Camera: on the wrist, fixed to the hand. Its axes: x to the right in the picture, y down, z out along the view.
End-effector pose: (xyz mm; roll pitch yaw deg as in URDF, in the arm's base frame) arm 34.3 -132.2 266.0 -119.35 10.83 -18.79
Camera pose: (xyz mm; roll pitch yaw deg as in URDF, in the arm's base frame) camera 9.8 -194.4 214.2 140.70 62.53 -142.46
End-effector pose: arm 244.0 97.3 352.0 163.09 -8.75 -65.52
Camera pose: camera 184.5 72.1 406.5 -174.71 -9.32 -161.94
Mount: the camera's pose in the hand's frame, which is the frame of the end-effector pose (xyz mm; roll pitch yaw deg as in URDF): 6.6 77.6 -33.0 -4.99 -6.66 94.88
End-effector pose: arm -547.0 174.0 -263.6 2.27 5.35 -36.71
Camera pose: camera -496.8 234.9 -294.0 0.22 -9.34 57.34
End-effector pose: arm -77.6 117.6 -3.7 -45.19 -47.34 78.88
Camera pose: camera -96.3 184.5 -51.9 -57.16 28.85 141.78
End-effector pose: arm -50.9 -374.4 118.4 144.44 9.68 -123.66
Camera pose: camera -97.8 -365.5 188.2 167.19 -29.24 146.18
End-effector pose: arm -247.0 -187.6 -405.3 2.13 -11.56 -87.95
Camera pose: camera -167.8 -197.3 -433.5 -16.79 -7.62 8.62
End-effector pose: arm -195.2 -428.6 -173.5 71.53 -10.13 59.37
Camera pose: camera -245.6 -404.1 -110.2 -56.35 -70.97 -159.25
